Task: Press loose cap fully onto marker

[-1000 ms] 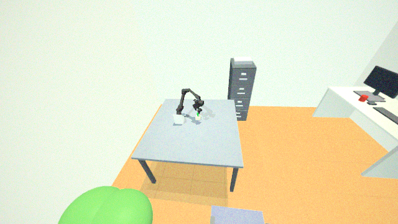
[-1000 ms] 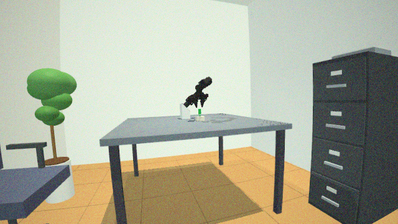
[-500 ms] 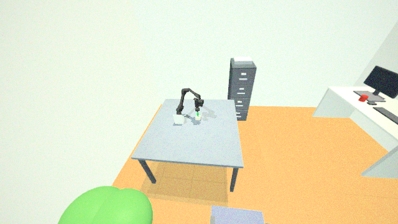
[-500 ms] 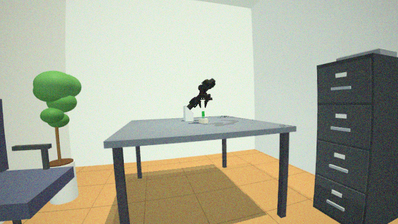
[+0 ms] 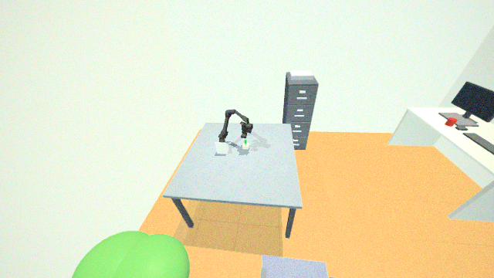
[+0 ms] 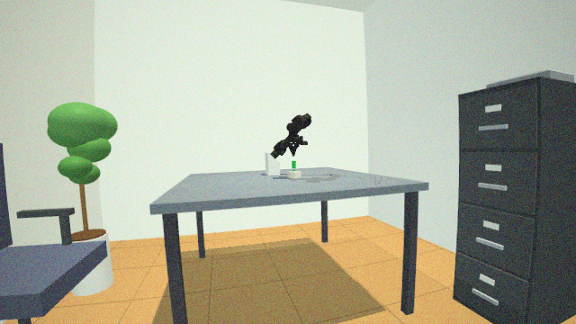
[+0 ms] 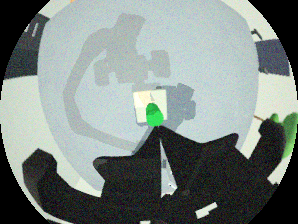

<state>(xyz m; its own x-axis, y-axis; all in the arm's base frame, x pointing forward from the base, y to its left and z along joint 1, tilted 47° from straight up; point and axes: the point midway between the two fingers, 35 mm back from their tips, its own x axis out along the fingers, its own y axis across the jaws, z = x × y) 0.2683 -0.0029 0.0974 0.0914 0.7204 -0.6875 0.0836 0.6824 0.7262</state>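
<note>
Now: the green cap 5 cm below my gripper tip. The rest, counted from my gripper tip: holder block 12 cm below.
</note>
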